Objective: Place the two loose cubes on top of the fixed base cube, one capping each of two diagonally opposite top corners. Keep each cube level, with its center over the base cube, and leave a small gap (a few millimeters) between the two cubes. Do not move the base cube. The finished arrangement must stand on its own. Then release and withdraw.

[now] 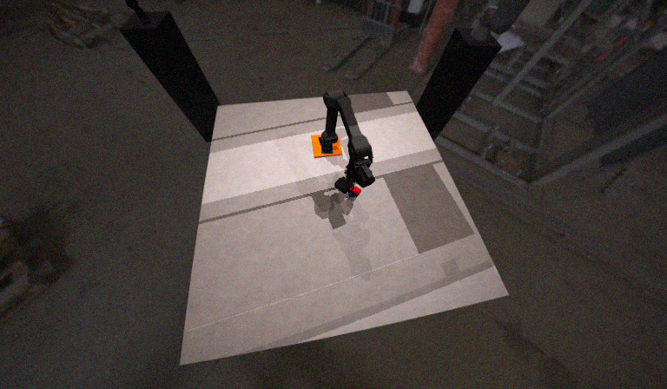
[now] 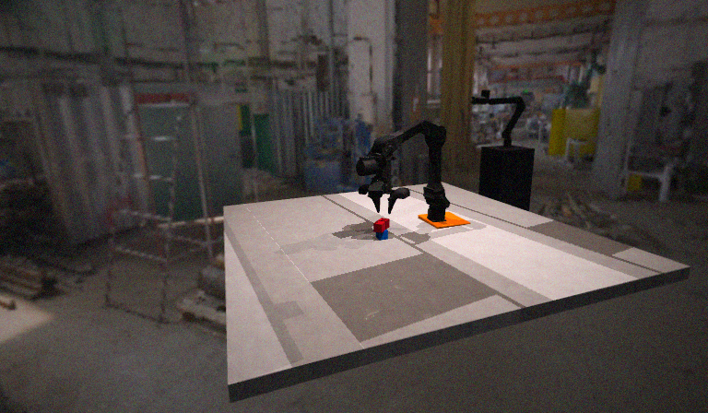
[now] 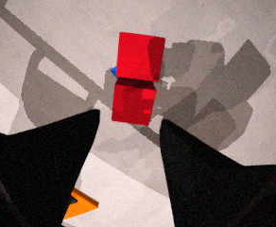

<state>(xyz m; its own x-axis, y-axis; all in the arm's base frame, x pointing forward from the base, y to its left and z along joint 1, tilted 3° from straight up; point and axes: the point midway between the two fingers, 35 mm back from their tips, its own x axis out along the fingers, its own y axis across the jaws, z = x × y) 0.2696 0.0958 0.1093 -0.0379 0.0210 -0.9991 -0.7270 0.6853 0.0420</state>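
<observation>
The red cube lies 4 cm below my gripper tip, 3 cm to the left of it and 3 cm ahead of it. The rest, counted from my gripper tip: blue base cube (7 cm below, 2 cm to the left, 1 cm ahead).
</observation>
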